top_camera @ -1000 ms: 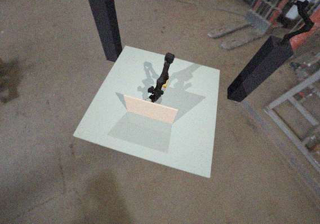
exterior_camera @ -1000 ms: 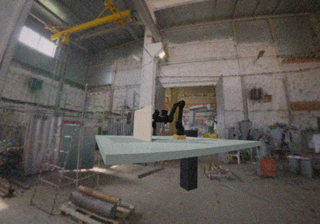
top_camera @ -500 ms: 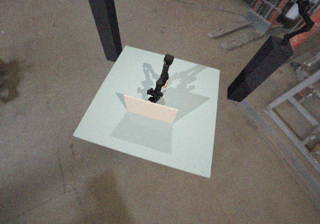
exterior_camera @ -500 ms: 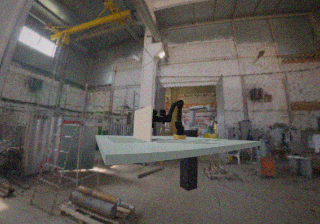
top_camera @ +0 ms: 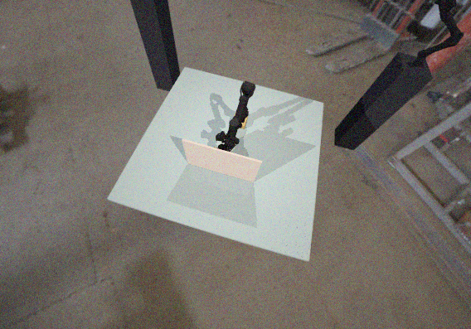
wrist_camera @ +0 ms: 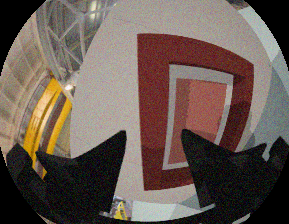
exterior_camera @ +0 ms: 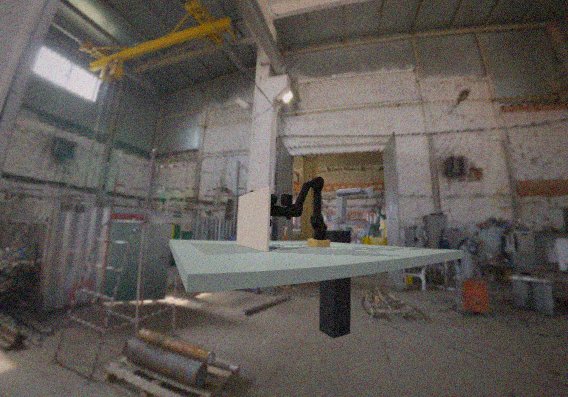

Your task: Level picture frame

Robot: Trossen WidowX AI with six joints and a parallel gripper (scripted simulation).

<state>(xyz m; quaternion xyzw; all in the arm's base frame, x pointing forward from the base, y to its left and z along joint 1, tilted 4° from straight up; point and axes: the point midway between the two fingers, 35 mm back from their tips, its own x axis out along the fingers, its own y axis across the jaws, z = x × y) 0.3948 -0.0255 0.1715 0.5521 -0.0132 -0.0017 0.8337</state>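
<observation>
Right now the picture frame is 50 mm below my gripper tip, 20 mm to the right of it and 10 mm ahead of it. Also, from my gripper tip: wall panel: 50 mm below, 20 mm ahead, 10 mm to the right.
</observation>
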